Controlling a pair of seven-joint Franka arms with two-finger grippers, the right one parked.
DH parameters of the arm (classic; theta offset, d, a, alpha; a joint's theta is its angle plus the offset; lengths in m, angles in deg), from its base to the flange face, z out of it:
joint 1: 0 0.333 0 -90
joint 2: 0 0 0 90
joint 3: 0 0.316 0.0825 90
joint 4: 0 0 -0.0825 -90
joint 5: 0 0.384 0 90
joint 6: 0 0 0.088 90
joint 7: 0 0.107 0 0
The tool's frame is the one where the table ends.
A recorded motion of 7 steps. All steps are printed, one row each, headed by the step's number.
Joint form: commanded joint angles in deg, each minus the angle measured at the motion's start. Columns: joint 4, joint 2, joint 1, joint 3, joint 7, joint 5, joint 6.
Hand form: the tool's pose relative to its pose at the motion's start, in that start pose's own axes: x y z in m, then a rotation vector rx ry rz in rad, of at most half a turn. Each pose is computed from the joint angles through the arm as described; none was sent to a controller.
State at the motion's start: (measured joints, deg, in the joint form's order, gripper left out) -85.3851 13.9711 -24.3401 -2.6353 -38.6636 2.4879 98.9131
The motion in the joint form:
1: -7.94 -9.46 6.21 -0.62 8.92 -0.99 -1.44
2: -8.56 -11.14 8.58 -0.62 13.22 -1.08 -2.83
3: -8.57 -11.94 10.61 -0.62 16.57 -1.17 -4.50
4: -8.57 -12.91 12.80 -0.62 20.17 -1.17 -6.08
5: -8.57 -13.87 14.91 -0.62 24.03 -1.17 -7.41
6: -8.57 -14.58 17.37 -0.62 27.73 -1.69 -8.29
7: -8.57 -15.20 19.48 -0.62 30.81 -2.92 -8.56
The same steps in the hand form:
1: -0.0078 -0.0758 -0.0301 -0.0083 -0.0073 0.0559
2: -0.0042 -0.1016 -0.0390 -0.0054 -0.0131 0.0891
3: -0.0002 -0.1224 -0.0438 0.0003 -0.0282 0.1118
4: 0.0032 -0.1450 -0.0503 0.0043 -0.0388 0.1361
5: 0.0057 -0.1666 -0.0570 0.0058 -0.0460 0.1662
6: 0.0099 -0.1896 -0.0618 -0.0034 -0.0528 0.1873
7: 0.0130 -0.2075 -0.0668 -0.0272 -0.0527 0.2034

